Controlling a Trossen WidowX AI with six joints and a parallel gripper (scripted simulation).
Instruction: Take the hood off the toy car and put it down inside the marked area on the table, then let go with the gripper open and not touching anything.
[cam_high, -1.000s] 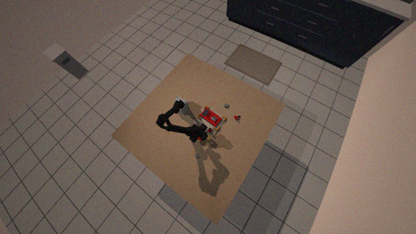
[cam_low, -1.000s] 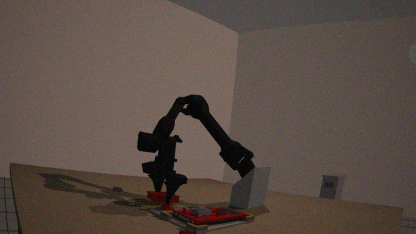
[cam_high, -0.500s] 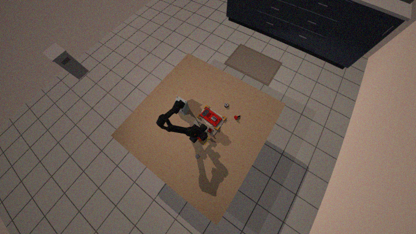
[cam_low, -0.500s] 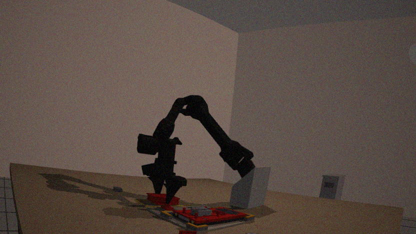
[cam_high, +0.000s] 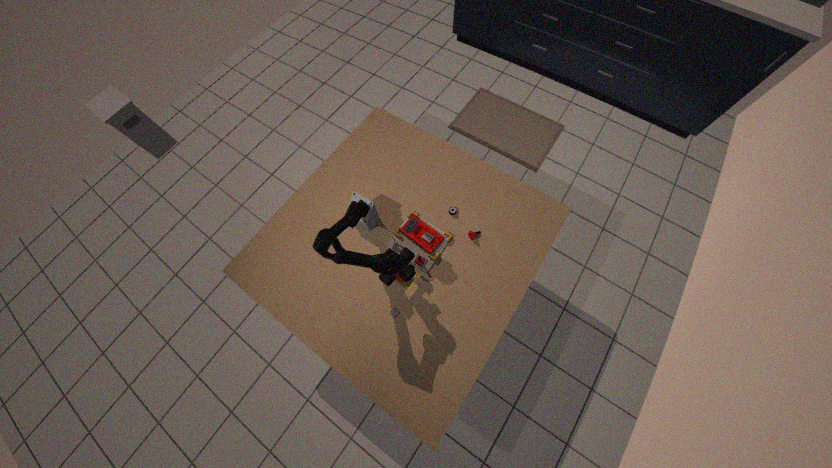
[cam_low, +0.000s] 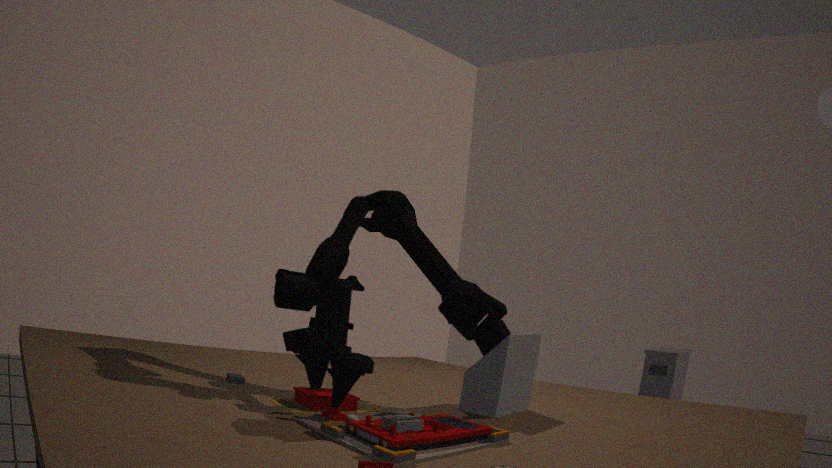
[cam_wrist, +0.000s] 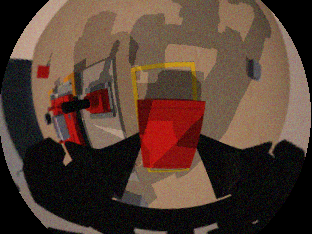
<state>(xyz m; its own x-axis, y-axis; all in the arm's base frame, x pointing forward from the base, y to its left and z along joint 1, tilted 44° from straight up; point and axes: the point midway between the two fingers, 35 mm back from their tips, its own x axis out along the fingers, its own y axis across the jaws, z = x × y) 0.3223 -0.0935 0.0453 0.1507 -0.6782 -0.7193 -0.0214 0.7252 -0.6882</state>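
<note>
My gripper tip is now 1 cm below the red hood. Also, from my gripper tip: small wheel 1 cm behind, 42 cm to the left.
</note>
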